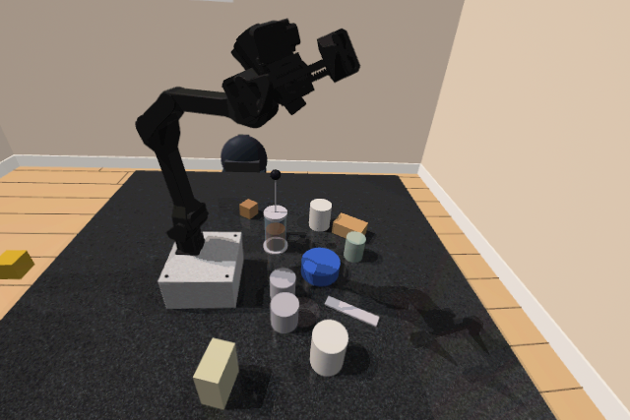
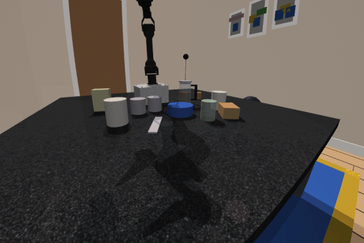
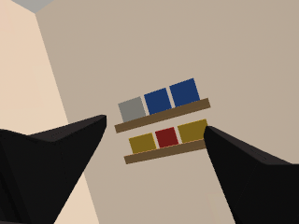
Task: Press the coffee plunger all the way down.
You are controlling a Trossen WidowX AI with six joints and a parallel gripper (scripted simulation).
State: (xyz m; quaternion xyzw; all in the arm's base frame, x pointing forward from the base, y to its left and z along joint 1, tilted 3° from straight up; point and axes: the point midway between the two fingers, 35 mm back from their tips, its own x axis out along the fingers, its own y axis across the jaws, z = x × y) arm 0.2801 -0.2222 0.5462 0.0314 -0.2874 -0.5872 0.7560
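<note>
The coffee press lies 520 mm below my gripper tip, 430 mm to the left of it and 60 mm behind it. Also, from my gripper tip: blue disc (630 mm below, 300 mm to the left, 80 mm ahead); then white bar (650 mm below, 160 mm to the left, 160 mm ahead); then cream block (600 mm below, 150 mm behind, 30 mm to the right).
</note>
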